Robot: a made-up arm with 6 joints. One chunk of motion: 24 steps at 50 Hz.
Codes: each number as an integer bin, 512 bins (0 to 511) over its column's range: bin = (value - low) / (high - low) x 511, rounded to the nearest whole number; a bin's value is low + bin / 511 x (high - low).
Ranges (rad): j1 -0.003..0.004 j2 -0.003..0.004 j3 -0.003..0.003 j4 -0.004..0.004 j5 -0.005..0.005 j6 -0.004..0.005
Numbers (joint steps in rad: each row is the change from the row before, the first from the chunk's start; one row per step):
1: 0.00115 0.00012 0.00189 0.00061 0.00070 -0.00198
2: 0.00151 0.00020 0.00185 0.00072 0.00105 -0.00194
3: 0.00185 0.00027 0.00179 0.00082 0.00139 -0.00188
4: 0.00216 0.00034 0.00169 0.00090 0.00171 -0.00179
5: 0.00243 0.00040 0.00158 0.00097 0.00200 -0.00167
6: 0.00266 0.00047 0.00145 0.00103 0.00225 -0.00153
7: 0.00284 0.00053 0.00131 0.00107 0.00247 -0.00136
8: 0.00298 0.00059 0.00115 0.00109 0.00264 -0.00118
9: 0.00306 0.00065 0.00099 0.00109 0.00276 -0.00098
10: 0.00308 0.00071 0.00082 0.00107 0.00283 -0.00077
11: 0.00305 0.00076 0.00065 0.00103 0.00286 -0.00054
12: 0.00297 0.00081 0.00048 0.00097 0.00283 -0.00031
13: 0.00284 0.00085 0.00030 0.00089 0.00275 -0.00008
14: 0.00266 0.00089 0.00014 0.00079 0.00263 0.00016
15: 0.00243 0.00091 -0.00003 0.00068 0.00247 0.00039
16: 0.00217 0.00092 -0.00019 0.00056 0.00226 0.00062
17: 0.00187 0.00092 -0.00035 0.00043 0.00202 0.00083
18: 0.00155 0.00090 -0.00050 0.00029 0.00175 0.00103
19: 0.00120 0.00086 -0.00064 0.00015 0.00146 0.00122
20: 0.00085 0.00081 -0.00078 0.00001 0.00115 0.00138
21: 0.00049 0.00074 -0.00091 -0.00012 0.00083 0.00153
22: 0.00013 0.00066 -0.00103 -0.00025 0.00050 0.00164
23: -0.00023 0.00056 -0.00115 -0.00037 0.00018 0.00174
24: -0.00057 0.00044 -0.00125 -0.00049 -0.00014 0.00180
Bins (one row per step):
1: 303 228 416 294 291 115
2: 329 234 413 301 309 117
3: 354 239 408 308 327 120
4: 377 244 399 313 343 125
5: 396 248 390 317 358 132
6: 413 253 379 321 370 140
7: 426 258 367 324 382 150
8: 437 262 353 325 390 160
9: 442 266 340 325 397 171
10: 444 271 325 324 400 183
11: 442 274 311 321 402 196
12: 436 278 296 317 400 210
13: 426 281 281 312 396 223
14: 413 284 267 306 390 236
15: 396 285 253 299 382 249
16: 377 286 239 291 371 262
17: 356 286 226 283 359 274
18: 332 285 213 274 345 286
19: 307 282 201 265 330 296
20: 281 278 189 256 314 305
21: 255 273 178 248 298 314
22: 228 267 168 240 281 320
23: 202 260 158 232 265 326
24: 177 251 149 224 248 329

